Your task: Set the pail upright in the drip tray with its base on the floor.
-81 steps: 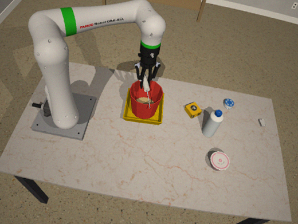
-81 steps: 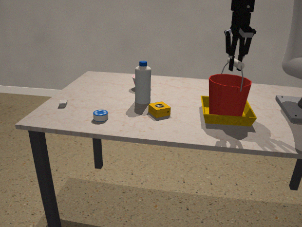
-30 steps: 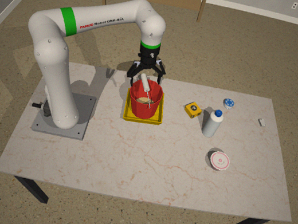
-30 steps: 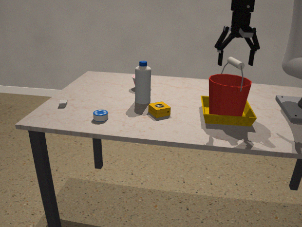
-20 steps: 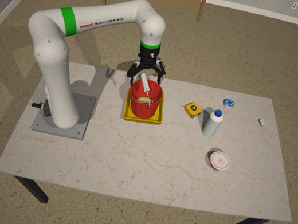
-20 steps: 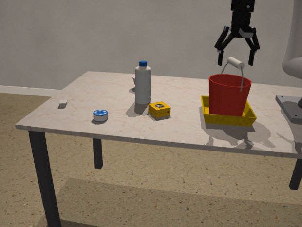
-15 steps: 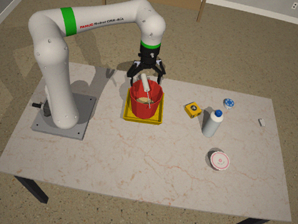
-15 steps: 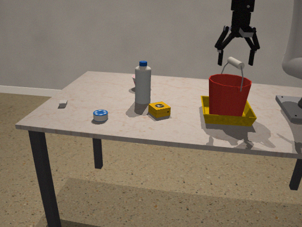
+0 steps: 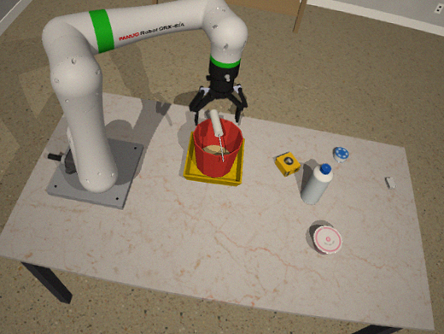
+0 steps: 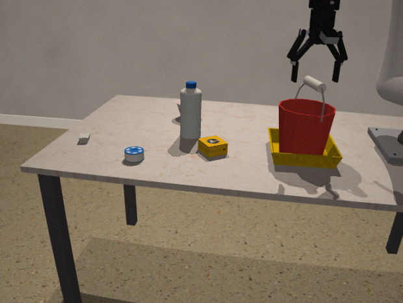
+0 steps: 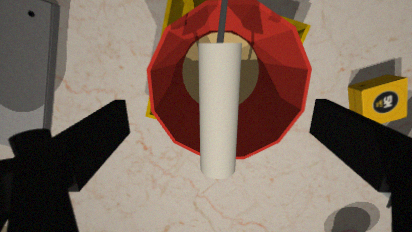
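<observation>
My gripper is now 12 cm above the red pail and 1 cm short of it. From my hand the other things lie so: white bottle: 42 cm ahead, 17 cm below, 6 cm to the right; then drip tray: 25 cm below, 1 cm to the left, 1 cm ahead; then pink-rimmed round dish: 48 cm ahead, 28 cm to the right, 23 cm below.
</observation>
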